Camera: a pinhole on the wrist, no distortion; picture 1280 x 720 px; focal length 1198.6 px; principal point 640.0 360.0 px. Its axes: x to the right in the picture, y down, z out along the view. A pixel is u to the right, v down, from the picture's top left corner.
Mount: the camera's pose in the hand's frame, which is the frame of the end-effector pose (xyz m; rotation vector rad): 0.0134 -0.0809 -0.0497 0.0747 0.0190 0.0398
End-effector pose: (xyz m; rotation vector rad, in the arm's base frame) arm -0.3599 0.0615 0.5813 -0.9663 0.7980 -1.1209
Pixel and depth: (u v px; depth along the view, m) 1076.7 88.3 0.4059
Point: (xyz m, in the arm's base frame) -0.0763 -0.0571 0.8872
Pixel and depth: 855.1 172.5 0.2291
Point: -0.2346 0.0231 0.7674
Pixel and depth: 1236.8 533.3 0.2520
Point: -0.1630 -0.0398 0.7058
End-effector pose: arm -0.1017 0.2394 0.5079 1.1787 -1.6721 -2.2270
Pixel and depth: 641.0 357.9 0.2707
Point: -0.2204 0.4370 0.4305
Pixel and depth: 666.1 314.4 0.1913
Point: -0.1711 0.3749 0.4216
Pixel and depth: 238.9 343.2 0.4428
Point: -0.2229 0.6541 0.4981
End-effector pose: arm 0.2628 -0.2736 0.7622 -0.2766 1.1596 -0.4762
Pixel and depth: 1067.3 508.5 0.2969
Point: 0.5169 -0.3970 0.7842
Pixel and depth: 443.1 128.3 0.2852
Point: 0.4341 -0.4067 0.9421
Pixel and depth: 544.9 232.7 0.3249
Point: 0.4824 -0.4025 0.9324
